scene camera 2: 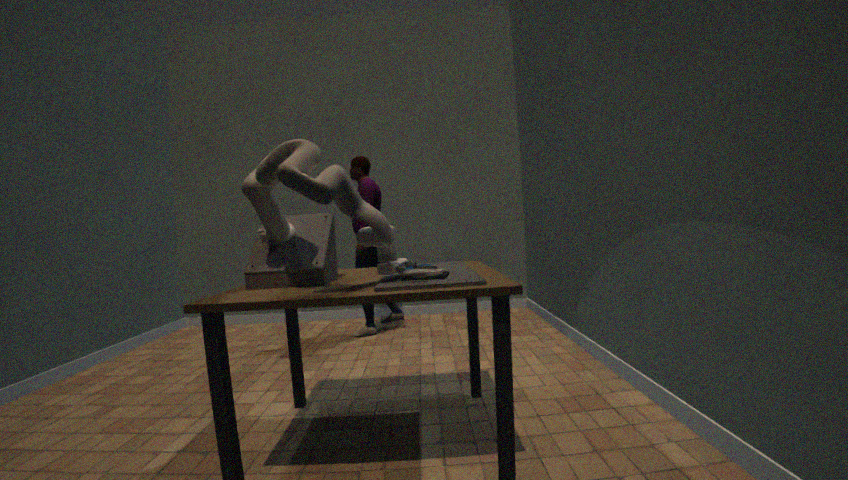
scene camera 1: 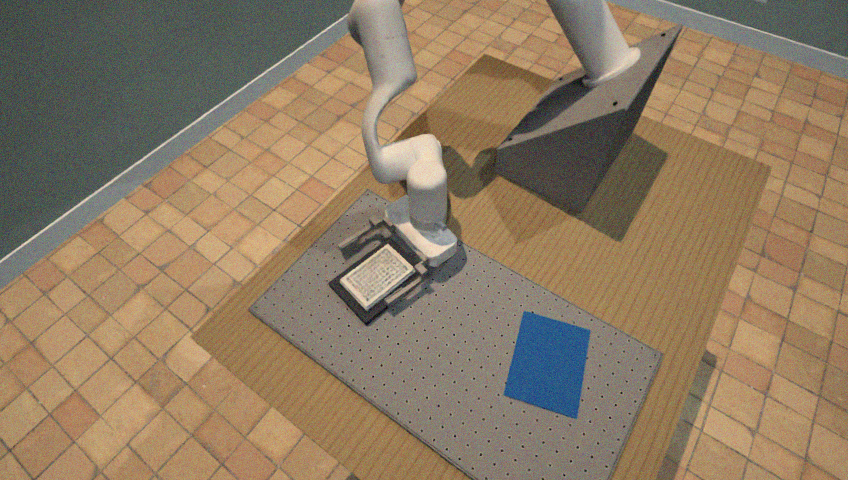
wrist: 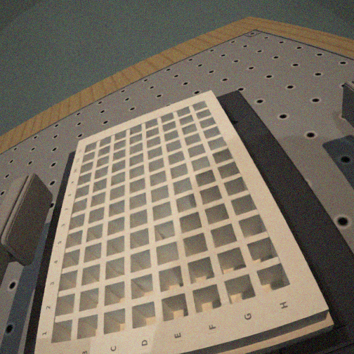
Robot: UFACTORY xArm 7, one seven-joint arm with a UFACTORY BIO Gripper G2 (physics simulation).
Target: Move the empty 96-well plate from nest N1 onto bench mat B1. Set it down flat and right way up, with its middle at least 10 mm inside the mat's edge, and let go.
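Frame: origin at the arm's base, x ahead, y left, z up, level; metres.
Where they show: hand at its tool point: (scene camera 2: 425, 271) (scene camera 1: 371, 269); arm's base at its link origin: (scene camera 2: 280, 234) (scene camera 1: 611, 69).
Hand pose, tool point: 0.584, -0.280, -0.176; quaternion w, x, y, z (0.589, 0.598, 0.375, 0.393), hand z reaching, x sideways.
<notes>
Each offset is from my tool point to the top centre of the thing, as dx, dy, dz. "spot": to the spot under its first point. Level surfaces: height alone.
The white, empty 96-well plate @[+0.003, +0.017, +0.002] (scene camera 1: 377, 276) (wrist: 162, 215) lies flat and right way up in the black nest N1 @[spot: +0.088, +0.043, -0.013] (scene camera 1: 367, 317) (wrist: 282, 187). My gripper (scene camera 1: 364, 273) (wrist: 188, 161) is open, with its fingers on either side of the plate's long sides and apart from it. In the wrist view the left finger is nearer the plate than the right one, which shows in part at the edge. In scene camera 2 the gripper (scene camera 2: 441, 271) is low over the board, and the plate cannot be made out. The blue bench mat B1 @[dz -0.023] (scene camera 1: 548, 364) lies flat, well apart from the nest.
The nest and mat are on a grey perforated board @[dz -0.024] (scene camera 1: 452, 344) (scene camera 2: 470, 275) (wrist: 295, 117) on a wooden table (scene camera 1: 708, 196) (scene camera 2: 357, 297). The arm's wedge-shaped grey base (scene camera 1: 559, 157) (scene camera 2: 327, 249) stands at the back. A person (scene camera 2: 370, 193) stands beyond the table.
</notes>
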